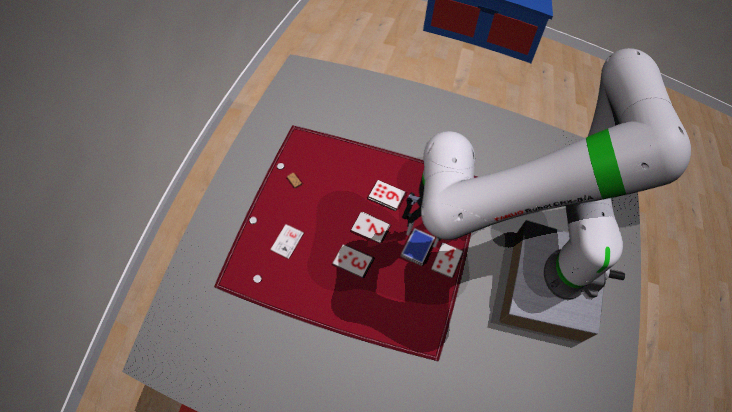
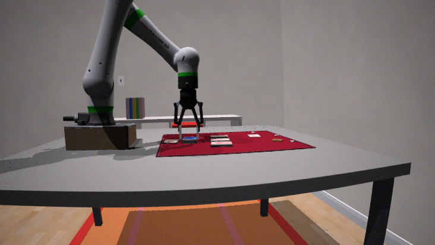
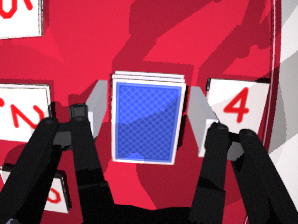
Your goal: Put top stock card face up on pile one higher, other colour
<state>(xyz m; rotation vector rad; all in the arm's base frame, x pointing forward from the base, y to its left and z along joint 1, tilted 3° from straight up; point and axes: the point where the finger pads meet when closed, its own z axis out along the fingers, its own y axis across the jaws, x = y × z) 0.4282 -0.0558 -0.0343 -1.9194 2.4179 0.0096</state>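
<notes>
The black 5 card is 1 cm ahead of my hand, 3 cm to the left of it and 3 cm below it. Also, from my hand: red card cloth: 18 cm ahead, 2 cm to the left, 6 cm below; brown block: 40 cm ahead, 10 cm to the right, 4 cm below.
</notes>
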